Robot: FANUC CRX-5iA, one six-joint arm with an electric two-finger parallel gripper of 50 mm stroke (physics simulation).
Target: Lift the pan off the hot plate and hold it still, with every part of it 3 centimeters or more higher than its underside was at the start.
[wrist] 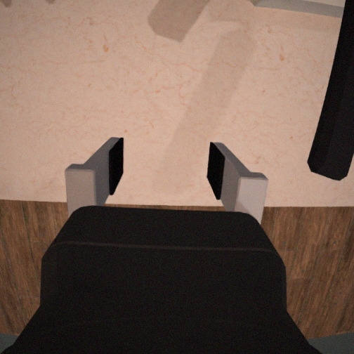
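The pan's black handle comes in from the upper right edge of the wrist view and ends to the right of the gripper's right finger. It runs nearly along the view's upright direction, tilted slightly. The pan's body does not show. A pale grey edge at the top right may be part of the hot plate; most of it is out of view. My gripper is open, with nothing between its fingers. The handle lies outside the fingers, apart from them.
The pale, orange-veined table top lies below the fingers, with soft shadows across it. Its straight front edge crosses the view behind the fingertips. Beyond that edge is a brown wood-grained surface.
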